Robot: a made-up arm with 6 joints.
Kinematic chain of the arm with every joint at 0, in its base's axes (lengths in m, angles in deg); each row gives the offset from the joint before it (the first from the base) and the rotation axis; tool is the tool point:
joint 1: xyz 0 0 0.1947 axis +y
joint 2: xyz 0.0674 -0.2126 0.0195 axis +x
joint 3: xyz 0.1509 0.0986 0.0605 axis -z
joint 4: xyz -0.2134 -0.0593 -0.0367 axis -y
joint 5: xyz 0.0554 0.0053 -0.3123 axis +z
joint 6: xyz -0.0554 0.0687 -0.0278 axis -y
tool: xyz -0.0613 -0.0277 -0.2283
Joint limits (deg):
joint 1: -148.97..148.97
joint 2: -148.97..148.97
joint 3: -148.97..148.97
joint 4: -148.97..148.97
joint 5: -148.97..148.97
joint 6: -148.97..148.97
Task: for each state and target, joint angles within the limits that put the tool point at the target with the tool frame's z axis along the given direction. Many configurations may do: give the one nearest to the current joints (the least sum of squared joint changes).
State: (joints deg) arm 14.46 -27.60 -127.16 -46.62 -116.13 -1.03
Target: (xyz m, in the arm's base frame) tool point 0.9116 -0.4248 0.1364 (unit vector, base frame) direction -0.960 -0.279 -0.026
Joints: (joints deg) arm 4.42 -36.30 -148.36 -78.89 -120.69 48.30
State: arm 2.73 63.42 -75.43 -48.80 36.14 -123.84
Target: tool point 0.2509 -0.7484 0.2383 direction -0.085 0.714 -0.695
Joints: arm -1.36 23.95 -88.69 -85.40 6.60 -72.93
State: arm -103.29 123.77 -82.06 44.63 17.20 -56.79
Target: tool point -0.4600 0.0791 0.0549 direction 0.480 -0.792 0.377
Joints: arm -147.34 148.97 -106.63 31.73 5.69 -56.98
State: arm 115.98 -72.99 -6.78 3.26 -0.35 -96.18
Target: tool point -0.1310 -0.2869 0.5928 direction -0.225 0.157 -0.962
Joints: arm 121.19 -27.06 0.64 -7.01 0.72 -62.90
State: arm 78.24 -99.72 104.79 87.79 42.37 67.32
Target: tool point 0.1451 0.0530 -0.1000 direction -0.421 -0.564 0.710
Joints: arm 111.65 -78.59 91.46 115.00 52.30 40.90
